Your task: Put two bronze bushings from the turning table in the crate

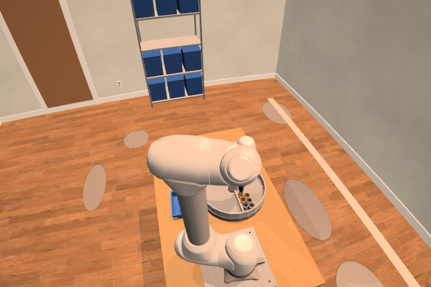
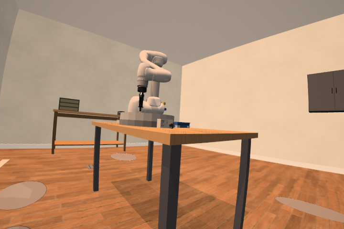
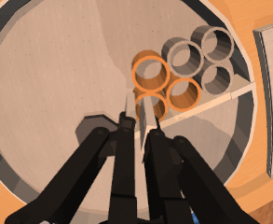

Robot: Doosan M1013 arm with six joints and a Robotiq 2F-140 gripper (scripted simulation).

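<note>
My gripper is now 370 mm to the right of the crate and 90 mm above it. The rest, counted from my hand: round grey turning table 60 mm ahead, 40 mm to the left, 60 mm below.
</note>
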